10 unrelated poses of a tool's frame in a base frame.
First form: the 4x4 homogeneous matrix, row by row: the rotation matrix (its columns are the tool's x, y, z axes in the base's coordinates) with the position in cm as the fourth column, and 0 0 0 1 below. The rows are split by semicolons.
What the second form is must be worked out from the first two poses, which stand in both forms.
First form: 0.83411, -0.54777, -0.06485, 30.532; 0.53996, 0.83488, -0.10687, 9.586; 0.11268, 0.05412, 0.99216, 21.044; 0, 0, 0, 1
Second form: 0.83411, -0.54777, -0.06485, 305.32; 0.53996, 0.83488, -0.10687, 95.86; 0.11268, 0.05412, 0.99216, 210.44; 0, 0, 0, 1
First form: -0.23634, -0.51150, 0.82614, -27.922; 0.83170, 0.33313, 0.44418, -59.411; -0.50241, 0.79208, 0.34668, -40.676; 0, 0, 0, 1
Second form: -0.23634, -0.51150, 0.82614, -279.22; 0.83170, 0.33313, 0.44418, -594.11; -0.50241, 0.79208, 0.34668, -406.76; 0, 0, 0, 1
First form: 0.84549, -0.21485, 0.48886, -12.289; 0.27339, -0.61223, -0.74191, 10.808; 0.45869, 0.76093, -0.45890, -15.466; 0, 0, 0, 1
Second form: 0.84549, -0.21485, 0.48886, -122.89; 0.27339, -0.61223, -0.74191, 108.08; 0.45869, 0.76093, -0.45890, -154.66; 0, 0, 0, 1
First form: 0.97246, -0.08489, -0.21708, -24.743; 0.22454, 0.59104, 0.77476, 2.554; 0.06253, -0.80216, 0.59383, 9.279; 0, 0, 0, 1
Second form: 0.97246, -0.08489, -0.21708, -247.43; 0.22454, 0.59104, 0.77476, 25.54; 0.06253, -0.80216, 0.59383, 92.79; 0, 0, 0, 1
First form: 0.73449, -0.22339, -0.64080, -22.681; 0.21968, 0.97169, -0.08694, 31.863; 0.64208, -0.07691, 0.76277, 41.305; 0, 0, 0, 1
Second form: 0.73449, -0.22339, -0.64080, -226.81; 0.21968, 0.97169, -0.08694, 318.63; 0.64208, -0.07691, 0.76277, 413.05; 0, 0, 0, 1
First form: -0.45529, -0.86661, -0.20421, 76.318; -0.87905, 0.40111, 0.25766, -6.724; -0.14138, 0.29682, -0.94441, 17.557; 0, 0, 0, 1
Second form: -0.45529, -0.86661, -0.20421, 763.18; -0.87905, 0.40111, 0.25766, -67.24; -0.14138, 0.29682, -0.94441, 175.57; 0, 0, 0, 1
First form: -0.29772, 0.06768, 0.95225, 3.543; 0.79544, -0.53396, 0.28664, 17.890; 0.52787, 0.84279, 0.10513, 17.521; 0, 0, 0, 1
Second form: -0.29772, 0.06768, 0.95225, 35.43; 0.79544, -0.53396, 0.28664, 178.90; 0.52787, 0.84279, 0.10513, 175.21; 0, 0, 0, 1
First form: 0.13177, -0.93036, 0.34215, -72.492; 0.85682, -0.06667, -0.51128, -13.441; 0.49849, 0.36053, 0.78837, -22.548; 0, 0, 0, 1
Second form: 0.13177, -0.93036, 0.34215, -724.92; 0.85682, -0.06667, -0.51128, -134.41; 0.49849, 0.36053, 0.78837, -225.48; 0, 0, 0, 1
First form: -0.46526, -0.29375, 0.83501, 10.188; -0.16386, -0.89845, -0.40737, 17.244; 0.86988, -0.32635, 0.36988, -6.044; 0, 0, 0, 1
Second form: -0.46526, -0.29375, 0.83501, 101.88; -0.16386, -0.89845, -0.40737, 172.44; 0.86988, -0.32635, 0.36988, -60.44; 0, 0, 0, 1
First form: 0.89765, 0.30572, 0.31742, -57.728; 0.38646, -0.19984, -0.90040, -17.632; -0.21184, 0.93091, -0.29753, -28.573; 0, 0, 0, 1
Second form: 0.89765, 0.30572, 0.31742, -577.28; 0.38646, -0.19984, -0.90040, -176.32; -0.21184, 0.93091, -0.29753, -285.73; 0, 0, 0, 1
